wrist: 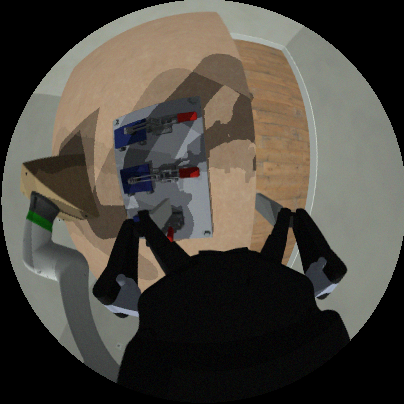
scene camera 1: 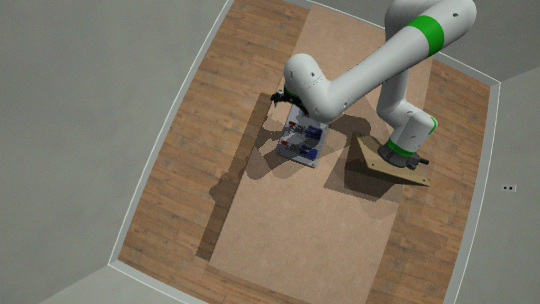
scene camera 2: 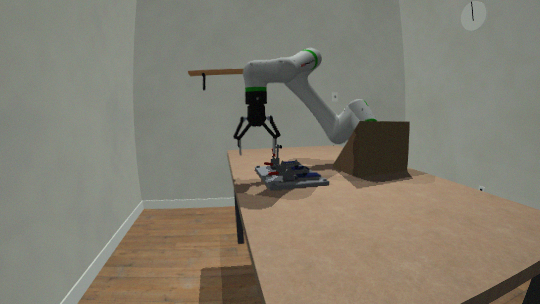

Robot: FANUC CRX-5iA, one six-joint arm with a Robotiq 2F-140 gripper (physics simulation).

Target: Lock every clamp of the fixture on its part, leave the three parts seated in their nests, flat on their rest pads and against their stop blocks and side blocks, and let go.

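Pixels of known places: gripper, fingertip midpoint: [wrist: 213,203] [scene camera 1: 289,110] [scene camera 2: 257,154]; arm's base at its link origin: [wrist: 44,201] [scene camera 1: 391,157] [scene camera 2: 374,141].
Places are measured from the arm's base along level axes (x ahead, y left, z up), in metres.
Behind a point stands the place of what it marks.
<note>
The grey fixture plate [scene camera 2: 300,184] {x 0.445, y 0.149, z -0.129 m} [wrist: 202,215] {x 0.533, y -0.136, z -0.126 m} lies on the table. Two clamps [wrist: 160,124] {x 0.478, y 0.079, z -0.093 m} [wrist: 160,175] {x 0.466, y -0.029, z -0.083 m} have red handles [wrist: 187,117] {x 0.533, y 0.078, z -0.090 m} [wrist: 189,172] {x 0.525, y -0.028, z -0.074 m} lying low and outward, and their arms reach over blue parts [wrist: 122,140] {x 0.371, y 0.075, z -0.110 m} [wrist: 127,172] {x 0.376, y -0.004, z -0.105 m}. The third clamp [scene camera 2: 278,148] {x 0.451, y -0.129, z -0.032 m}, at the far end, has its arm standing up; its red handle [wrist: 170,234] {x 0.478, y -0.129, z -0.040 m} shows beside my left finger in the wrist view. Its blue part [wrist: 136,219] {x 0.369, y -0.121, z -0.100 m} is mostly hidden by that finger. My gripper [scene camera 2: 257,149] {x 0.560, y -0.078, z -0.044 m} [wrist: 213,203] {x 0.560, y -0.078, z -0.044 m} is open and empty, one finger close to the raised clamp, the other outside the plate. Exact seating of the parts is too small to tell.
A wooden wedge-shaped stand [scene camera 1: 370,162] {x 0.142, y 0.077, z 0.072 m} [scene camera 2: 382,147] {x 0.027, y 0.104, z -0.016 m} [wrist: 60,185] {x 0.166, y 0.020, z -0.027 m} carries the arm's base to one side of the fixture. The table edge [scene camera 2: 245,215] {x 0.684, y 0.357, z -0.141 m} runs close along the handle side of the plate. The arm hangs over the fixture's far end in scene camera 1.
</note>
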